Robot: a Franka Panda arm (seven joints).
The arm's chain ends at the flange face. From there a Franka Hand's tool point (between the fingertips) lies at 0.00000 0.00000 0.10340 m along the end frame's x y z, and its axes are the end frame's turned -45 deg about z.
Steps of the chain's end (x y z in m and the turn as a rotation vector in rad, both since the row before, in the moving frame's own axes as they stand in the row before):
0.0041 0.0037 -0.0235 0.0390 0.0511 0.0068
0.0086 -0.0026 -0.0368 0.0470 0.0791 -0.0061
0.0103 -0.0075 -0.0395 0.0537 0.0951 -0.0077
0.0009 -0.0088 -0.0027 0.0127 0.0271 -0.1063
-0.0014 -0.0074 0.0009 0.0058 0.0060 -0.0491
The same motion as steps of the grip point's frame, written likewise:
0.0069 0.0064 -0.0237 -0.0086 0.0637 0.0068
0.0171 0.0066 -0.0372 -0.0227 0.0892 -0.0061
0.0235 0.0050 -0.0401 -0.0293 0.1052 -0.0077
0.0098 -0.0047 -0.0027 -0.0102 0.0281 -0.1063
0.0051 -0.0062 0.0009 -0.0001 0.0083 -0.0491

